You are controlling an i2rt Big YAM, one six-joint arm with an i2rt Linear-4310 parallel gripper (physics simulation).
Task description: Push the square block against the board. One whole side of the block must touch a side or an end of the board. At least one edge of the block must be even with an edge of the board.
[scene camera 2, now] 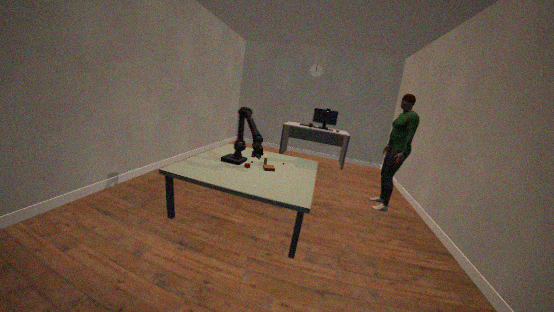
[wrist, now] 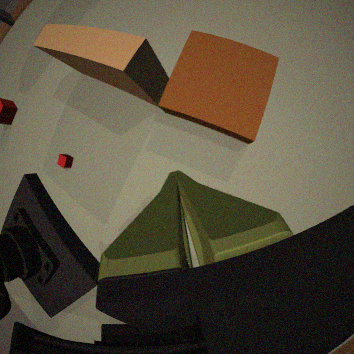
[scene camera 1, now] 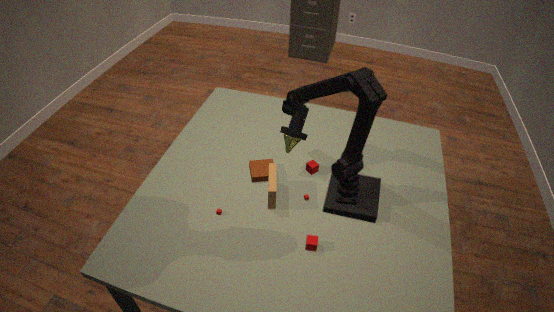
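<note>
The square block is orange-brown and lies flat. The board is light wood and stands upright on its long narrow side. In the wrist view the block's left side lies against the board's dark end, with no gap visible. The block's near left corner meets the board's near lower corner, and those edges look about even there. The lower far part of the board's end is hidden by the block. My gripper is shut and empty, raised above the table, apart from both.
A red cube is between block and arm base. Another red cube is at the table's front. A tiny red cube lies between board and base; another lies left of the board.
</note>
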